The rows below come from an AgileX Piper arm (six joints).
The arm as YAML. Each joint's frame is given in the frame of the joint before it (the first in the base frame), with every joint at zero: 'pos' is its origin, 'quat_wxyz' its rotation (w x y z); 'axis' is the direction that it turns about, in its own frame. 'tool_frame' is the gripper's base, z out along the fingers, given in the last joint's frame.
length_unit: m
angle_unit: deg
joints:
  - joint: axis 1
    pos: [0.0, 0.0, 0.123]
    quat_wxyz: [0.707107, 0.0, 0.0, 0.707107]
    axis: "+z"
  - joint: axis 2
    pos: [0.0, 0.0, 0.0]
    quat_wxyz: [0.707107, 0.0, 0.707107, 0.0]
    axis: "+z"
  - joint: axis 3
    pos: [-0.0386, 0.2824, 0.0]
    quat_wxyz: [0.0, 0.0, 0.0, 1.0]
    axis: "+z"
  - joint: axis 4
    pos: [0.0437, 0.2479, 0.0]
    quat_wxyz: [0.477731, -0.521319, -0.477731, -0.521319]
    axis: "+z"
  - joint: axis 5
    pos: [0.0, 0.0, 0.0]
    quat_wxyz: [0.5, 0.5, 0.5, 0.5]
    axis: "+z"
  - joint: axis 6
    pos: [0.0, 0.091, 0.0]
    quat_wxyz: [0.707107, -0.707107, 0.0, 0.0]
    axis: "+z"
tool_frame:
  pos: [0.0, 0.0, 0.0]
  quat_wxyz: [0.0, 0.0, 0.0, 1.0]
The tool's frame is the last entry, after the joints.
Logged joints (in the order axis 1, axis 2, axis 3, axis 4, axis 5, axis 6), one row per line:
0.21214, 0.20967, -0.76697, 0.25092, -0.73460, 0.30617
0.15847, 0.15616, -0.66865, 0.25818, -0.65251, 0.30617
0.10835, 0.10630, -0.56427, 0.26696, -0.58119, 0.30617
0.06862, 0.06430, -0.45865, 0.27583, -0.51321, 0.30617
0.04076, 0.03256, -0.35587, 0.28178, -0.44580, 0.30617
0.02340, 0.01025, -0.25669, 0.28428, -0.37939, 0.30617
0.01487, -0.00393, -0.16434, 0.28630, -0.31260, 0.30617
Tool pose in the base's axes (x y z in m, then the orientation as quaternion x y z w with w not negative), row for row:
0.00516, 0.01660, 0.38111, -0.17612, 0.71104, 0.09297, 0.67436
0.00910, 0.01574, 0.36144, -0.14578, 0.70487, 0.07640, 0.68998
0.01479, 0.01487, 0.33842, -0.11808, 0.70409, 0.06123, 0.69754
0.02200, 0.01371, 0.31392, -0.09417, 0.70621, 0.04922, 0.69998
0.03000, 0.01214, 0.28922, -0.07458, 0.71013, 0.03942, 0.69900
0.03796, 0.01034, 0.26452, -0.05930, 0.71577, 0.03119, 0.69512
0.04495, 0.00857, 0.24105, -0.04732, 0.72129, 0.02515, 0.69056
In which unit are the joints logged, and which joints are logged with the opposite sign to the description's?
The joints are logged in radians. Opposite sign: axis 5, axis 6.
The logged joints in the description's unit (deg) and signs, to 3 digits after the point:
12.155, 12.013, -43.944, 14.377, 42.089, -17.542
9.080, 8.947, -38.311, 14.793, 37.386, -17.542
6.208, 6.091, -32.330, 15.296, 33.300, -17.542
3.932, 3.684, -26.279, 15.804, 29.405, -17.542
2.335, 1.866, -20.390, 16.145, 25.542, -17.542
1.341, 0.587, -14.707, 16.288, 21.737, -17.542
0.852, -0.225, -9.416, 16.404, 17.911, -17.542

